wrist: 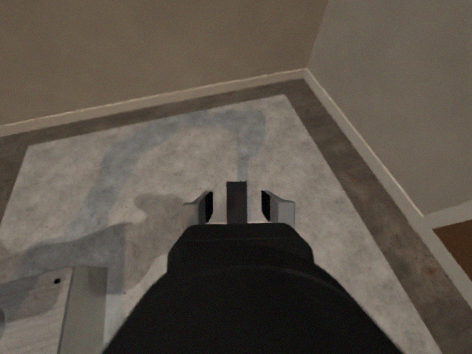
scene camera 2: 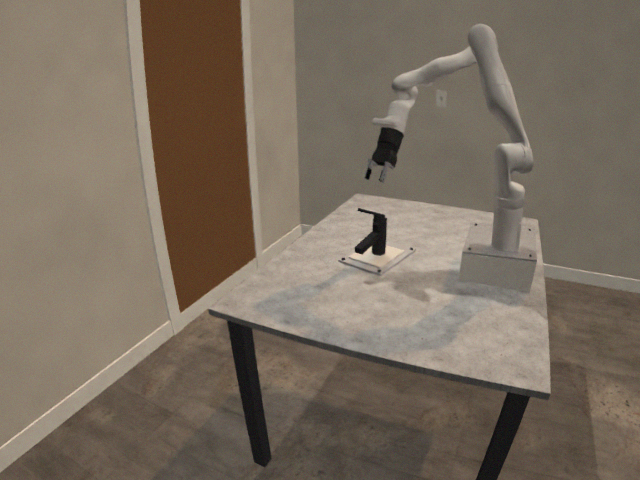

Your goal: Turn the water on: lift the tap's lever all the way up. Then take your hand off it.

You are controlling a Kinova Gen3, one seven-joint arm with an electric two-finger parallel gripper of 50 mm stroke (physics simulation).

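Frame: origin at the arm's base, x right, y ahead, z up, level; metres.
Where they show: gripper, fingertip midpoint: [wrist: 237, 201] [scene camera 2: 373, 180]; arm's base, origin of the base link: [scene camera 2: 505, 245].
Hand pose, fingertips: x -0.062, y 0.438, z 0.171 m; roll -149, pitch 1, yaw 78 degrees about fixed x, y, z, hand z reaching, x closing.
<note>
Things, the pixels of their top centre, and the offset from my fingertips. "*": a spot on its surface instead. Level surfaces: height alone.
- black tap, surface spot: [scene camera 2: 379, 236] * dy -0.020, dx +0.015, dz -0.196 m
- pale square base plate, surface spot: [scene camera 2: 360, 266] * dy +0.011, dx -0.072, dz -0.275 m
- spout, middle of its top: [scene camera 2: 368, 236] dy +0.005, dx -0.027, dz -0.184 m
- grey stone-like table, its level: dz -0.283 m
The black tap [scene camera 2: 379, 236] stands upright on a pale square base plate [scene camera 2: 360, 266] in the scene view. Its lever [scene camera 2: 370, 211] on top slopes upward to its free end, above the spout [scene camera 2: 367, 242]. My gripper [scene camera 2: 375, 176] [wrist: 237, 201] is open and empty. It hangs above the lever with a visible gap and touches no part of the tap. In the wrist view a dark bar of the tap [wrist: 237, 192] shows beyond the fingers, between them in the picture; whether it is lever or spout I cannot tell. The rest of the tap is hidden there by the gripper body.
The tap's plate lies on a grey stone-like table [scene camera 2: 310, 304] [wrist: 170, 165]. My arm's box-shaped base [scene camera 2: 496, 268] [wrist: 35, 320] stands on the table, to the right of the tap in the scene view. Walls and a brown door [scene camera 2: 201, 155] stand beyond the table.
</note>
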